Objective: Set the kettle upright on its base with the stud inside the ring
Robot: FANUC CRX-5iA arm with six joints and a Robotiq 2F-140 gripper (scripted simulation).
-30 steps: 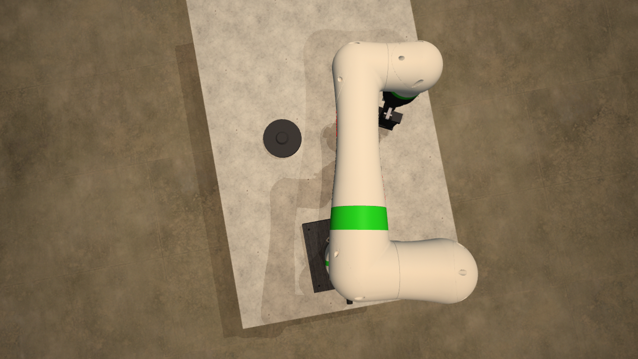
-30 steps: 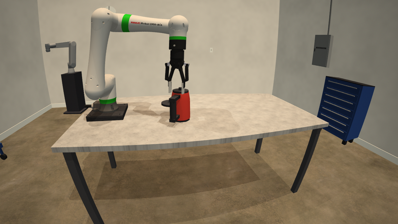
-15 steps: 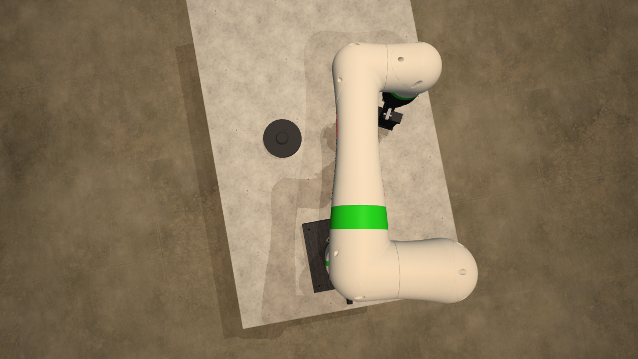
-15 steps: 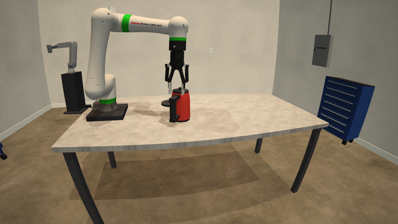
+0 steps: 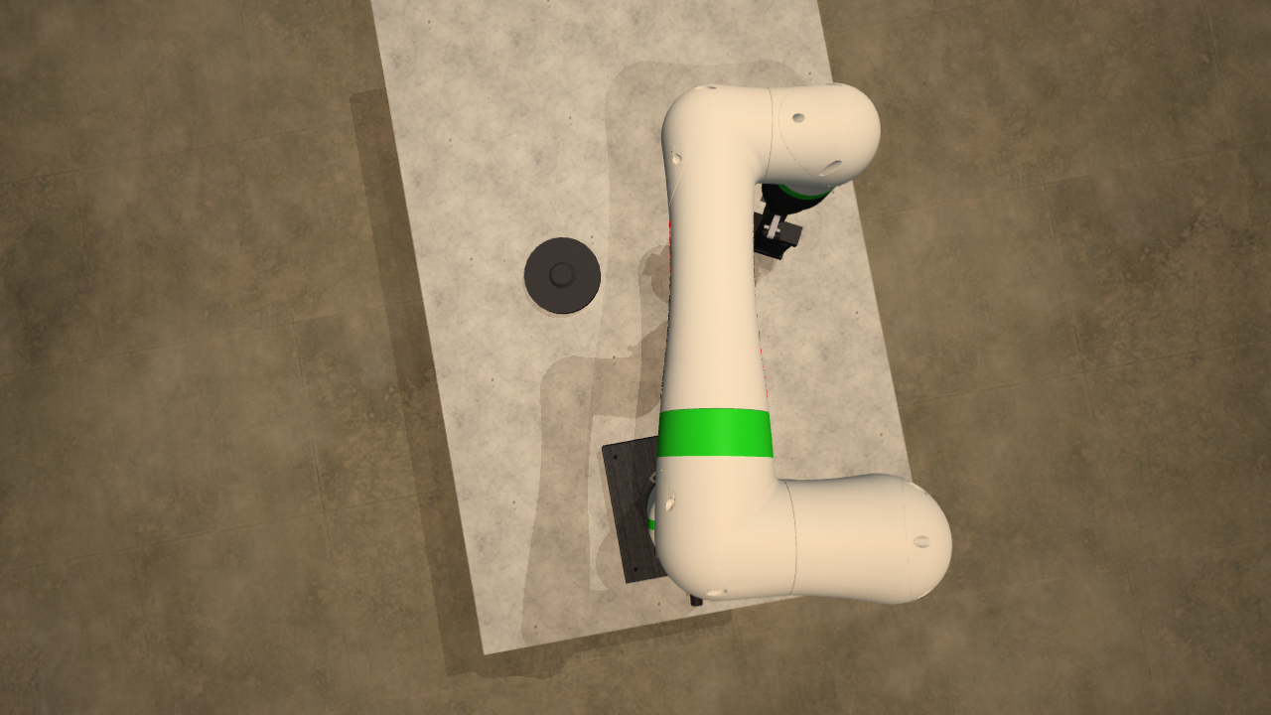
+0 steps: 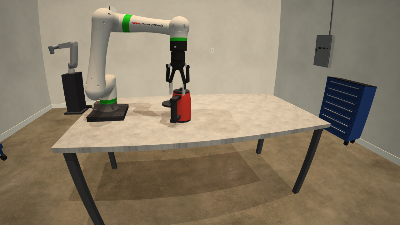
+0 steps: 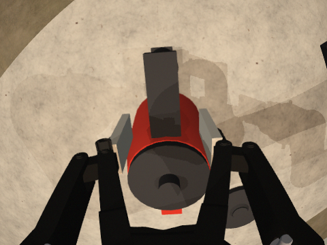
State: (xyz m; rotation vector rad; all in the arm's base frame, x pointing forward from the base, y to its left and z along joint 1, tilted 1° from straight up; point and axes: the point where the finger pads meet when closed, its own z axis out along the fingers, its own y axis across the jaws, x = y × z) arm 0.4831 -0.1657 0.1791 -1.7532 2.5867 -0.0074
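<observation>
Now: the red kettle 1 cm ahead of my hand, 3 cm to the left of it and 11 cm below it. From my hand the other things lie so: round black base (4 cm behind, 36 cm to the left, 19 cm below).
</observation>
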